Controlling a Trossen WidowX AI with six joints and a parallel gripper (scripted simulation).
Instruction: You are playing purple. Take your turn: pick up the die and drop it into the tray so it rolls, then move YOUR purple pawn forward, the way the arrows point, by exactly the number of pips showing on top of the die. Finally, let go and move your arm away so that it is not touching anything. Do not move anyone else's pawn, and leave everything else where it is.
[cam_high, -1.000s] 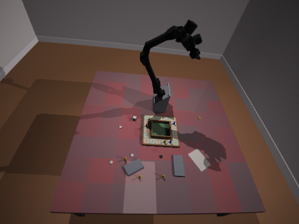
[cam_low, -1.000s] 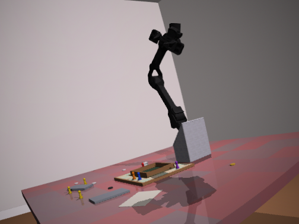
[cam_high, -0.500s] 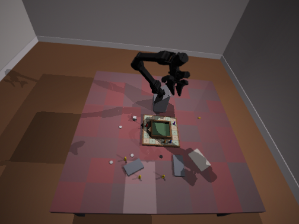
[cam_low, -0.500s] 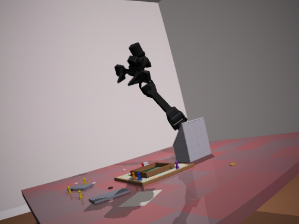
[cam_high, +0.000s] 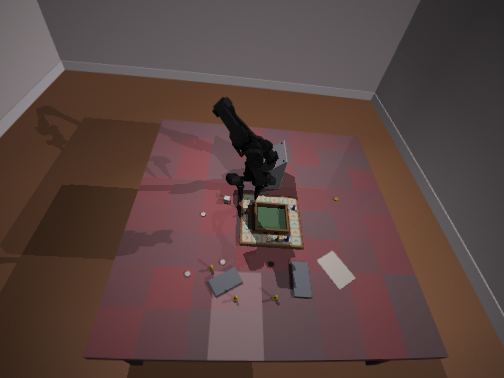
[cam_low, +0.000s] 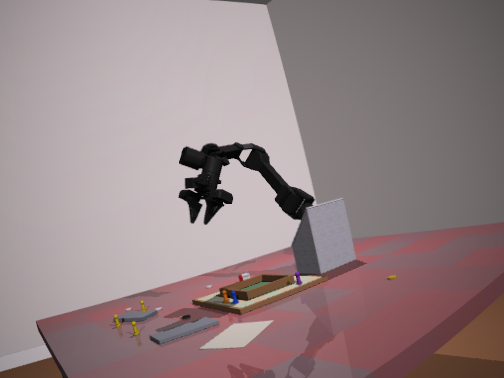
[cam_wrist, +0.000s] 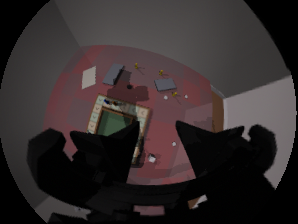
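Right now the white die is 170 mm behind my gripper tip, 70 mm to the right of it and 220 mm below it. Also, from my gripper tip: orange pawn 60 mm ahead, 150 mm to the left, 200 mm below; then red pawn 90 mm behind, 20 mm to the left, 200 mm below; then green-felt tray 50 mm behind, 140 mm to the left, 220 mm below.
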